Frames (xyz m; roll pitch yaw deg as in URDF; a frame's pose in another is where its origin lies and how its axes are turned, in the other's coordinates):
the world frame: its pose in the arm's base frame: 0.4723 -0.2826 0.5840 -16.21 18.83 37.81
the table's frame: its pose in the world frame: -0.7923 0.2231 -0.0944 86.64 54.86 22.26
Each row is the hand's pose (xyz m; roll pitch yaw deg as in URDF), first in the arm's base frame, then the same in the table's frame.
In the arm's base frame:
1: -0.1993 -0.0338 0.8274 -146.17 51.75 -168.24
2: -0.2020 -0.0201 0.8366 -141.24 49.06 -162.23
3: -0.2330 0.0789 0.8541 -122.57 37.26 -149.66
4: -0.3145 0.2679 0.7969 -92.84 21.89 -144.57
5: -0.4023 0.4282 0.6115 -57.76 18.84 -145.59
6: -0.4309 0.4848 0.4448 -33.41 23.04 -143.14
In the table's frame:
1: -0.0394 0.5928 -0.1368 -10.95 37.77 -37.13
2: -0.0472 0.6062 -0.1432 -14.11 36.65 -42.84
3: -0.0577 0.6894 -0.2067 -14.55 33.93 -60.81
4: 0.0061 0.8233 -0.3605 2.11 32.62 -79.90
5: 0.1897 0.9043 -0.5263 35.59 33.79 -83.45
6: 0.3535 0.9146 -0.5961 61.63 31.20 -78.69

